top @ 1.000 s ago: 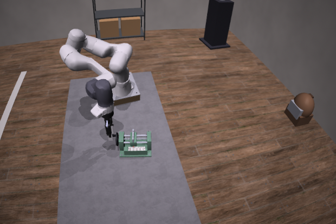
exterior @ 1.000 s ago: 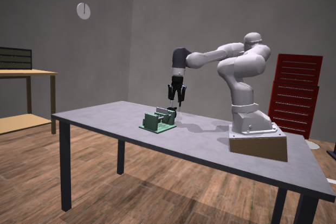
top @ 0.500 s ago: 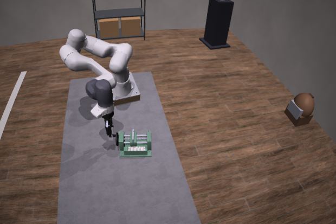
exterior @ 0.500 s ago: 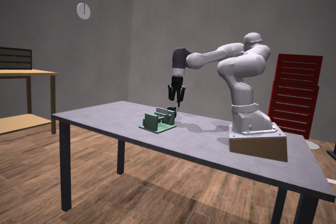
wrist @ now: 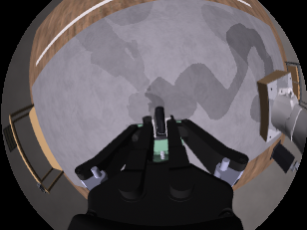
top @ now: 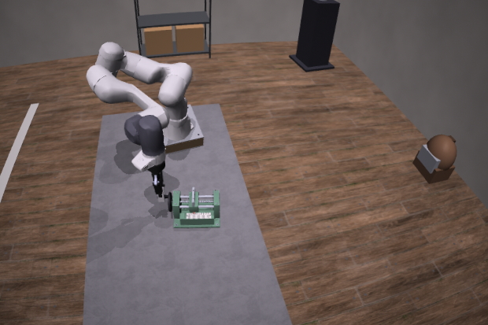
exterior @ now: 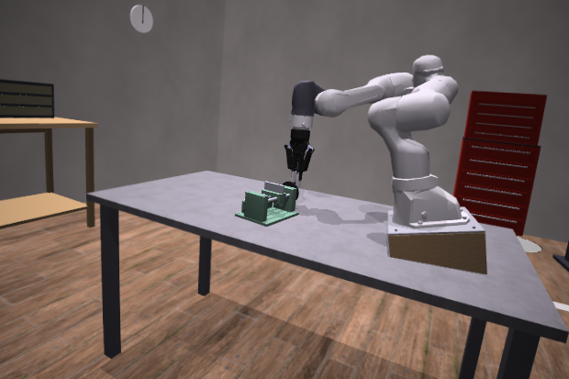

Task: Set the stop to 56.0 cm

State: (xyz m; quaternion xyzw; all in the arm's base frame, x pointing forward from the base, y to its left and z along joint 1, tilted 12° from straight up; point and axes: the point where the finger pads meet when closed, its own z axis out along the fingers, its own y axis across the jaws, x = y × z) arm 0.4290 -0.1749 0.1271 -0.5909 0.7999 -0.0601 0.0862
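Right now my hand is 10 mm short of the black handwheel, 20 mm to the right of it and 20 mm above it. The rest, counted from my hand: stop carriage: 60 mm ahead, 130 mm to the left, 30 mm below.
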